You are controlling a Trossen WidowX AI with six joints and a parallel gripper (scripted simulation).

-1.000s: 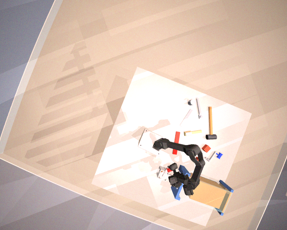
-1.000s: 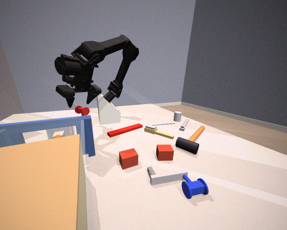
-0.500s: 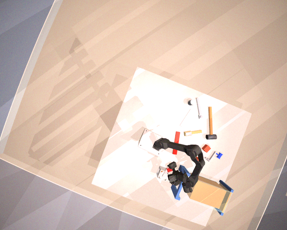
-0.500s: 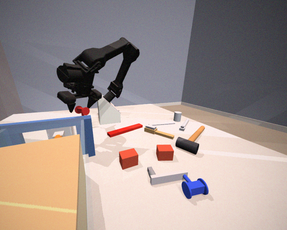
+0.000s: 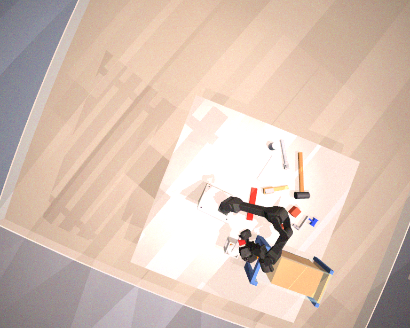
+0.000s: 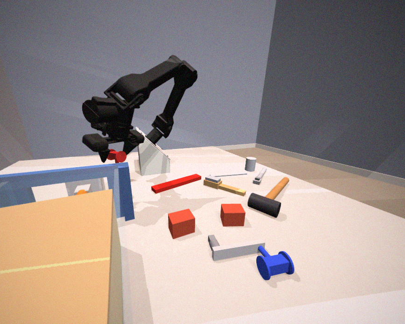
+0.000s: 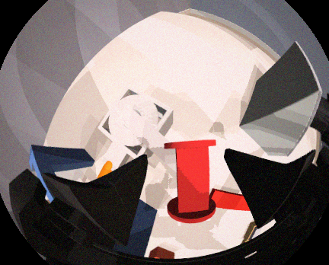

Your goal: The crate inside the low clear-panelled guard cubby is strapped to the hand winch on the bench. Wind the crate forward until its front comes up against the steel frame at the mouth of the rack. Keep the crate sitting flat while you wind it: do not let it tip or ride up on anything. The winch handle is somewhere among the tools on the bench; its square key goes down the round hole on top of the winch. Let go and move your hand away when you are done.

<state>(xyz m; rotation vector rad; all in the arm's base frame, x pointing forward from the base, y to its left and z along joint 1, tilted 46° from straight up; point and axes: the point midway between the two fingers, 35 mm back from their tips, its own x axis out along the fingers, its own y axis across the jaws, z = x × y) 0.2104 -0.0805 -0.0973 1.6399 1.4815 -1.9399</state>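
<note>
The red knob is 10 mm to the left of my gripper tip and 10 mm ahead of it. Round my gripper tip: winch 100 mm to the right, 100 mm below; blue steel frame 170 mm ahead, 70 mm to the right, 30 mm below; winch handle 30 mm to the right, 30 mm below, 10 mm ahead.
</note>
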